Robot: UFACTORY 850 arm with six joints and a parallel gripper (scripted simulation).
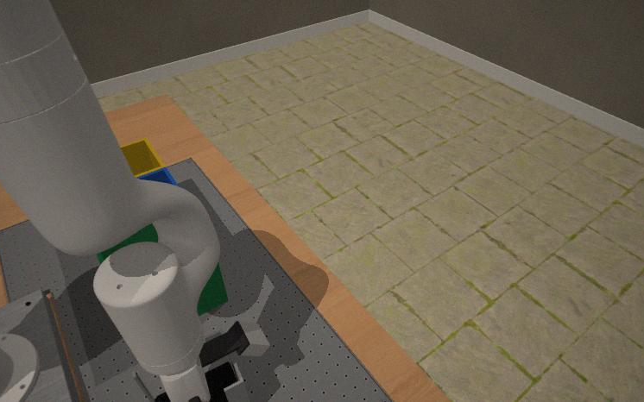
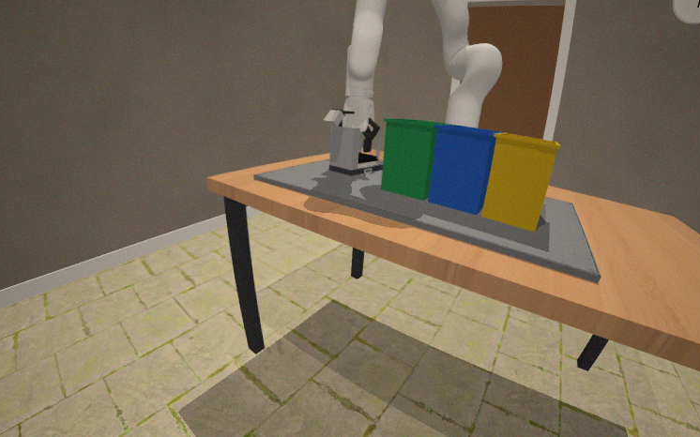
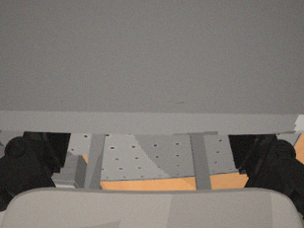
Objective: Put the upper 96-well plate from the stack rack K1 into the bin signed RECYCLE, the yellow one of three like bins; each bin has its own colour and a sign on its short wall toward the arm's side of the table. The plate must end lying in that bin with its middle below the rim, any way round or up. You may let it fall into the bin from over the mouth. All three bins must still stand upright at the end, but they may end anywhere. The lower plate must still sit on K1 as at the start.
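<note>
My gripper is now 4 cm above the black 96-well plate. Round my hand: green bin (8 cm ahead, 23 cm to the left, 1 cm above); white plate (5 cm below); blue bin (9 cm ahead, 36 cm to the left, 1 cm above).
</note>
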